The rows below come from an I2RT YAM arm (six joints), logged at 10 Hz.
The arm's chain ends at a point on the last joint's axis. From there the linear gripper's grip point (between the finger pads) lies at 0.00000 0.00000 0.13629 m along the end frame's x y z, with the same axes.
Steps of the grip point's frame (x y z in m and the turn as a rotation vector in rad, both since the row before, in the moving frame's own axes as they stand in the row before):
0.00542, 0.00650, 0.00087, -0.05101, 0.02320, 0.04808
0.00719, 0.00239, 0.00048, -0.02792, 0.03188, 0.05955
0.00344, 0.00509, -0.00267, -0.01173, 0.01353, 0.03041
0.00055, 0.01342, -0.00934, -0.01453, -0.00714, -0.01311
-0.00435, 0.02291, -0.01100, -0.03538, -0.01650, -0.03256
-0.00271, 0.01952, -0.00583, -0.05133, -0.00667, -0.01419
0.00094, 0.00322, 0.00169, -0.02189, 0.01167, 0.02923
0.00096, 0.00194, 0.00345, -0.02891, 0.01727, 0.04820
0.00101, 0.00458, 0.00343, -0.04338, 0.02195, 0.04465
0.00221, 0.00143, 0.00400, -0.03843, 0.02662, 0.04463
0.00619, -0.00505, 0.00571, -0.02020, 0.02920, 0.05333
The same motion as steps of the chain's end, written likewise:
0.00243, -0.00052, 0.00108, -0.05101, 0.02320, 0.04808
0.00296, -0.00154, 0.00060, -0.02792, 0.03188, 0.05955
0.00162, 0.00346, -0.00265, -0.01173, 0.01353, 0.03041
0.00151, 0.01143, -0.00932, -0.01453, -0.00714, -0.01311
-0.00218, 0.01805, -0.01090, -0.03538, -0.01650, -0.03256
-0.00185, 0.01252, -0.00565, -0.05133, -0.00667, -0.01419
-0.00061, 0.00021, 0.00173, -0.02189, 0.01167, 0.02923
-0.00130, -0.00205, 0.00353, -0.02891, 0.01727, 0.04820
-0.00185, -0.00139, 0.00359, -0.04338, 0.02195, 0.04465
-0.00130, -0.00388, 0.00415, -0.03843, 0.02662, 0.04463
0.00229, -0.00791, 0.00580, -0.02020, 0.02920, 0.05333

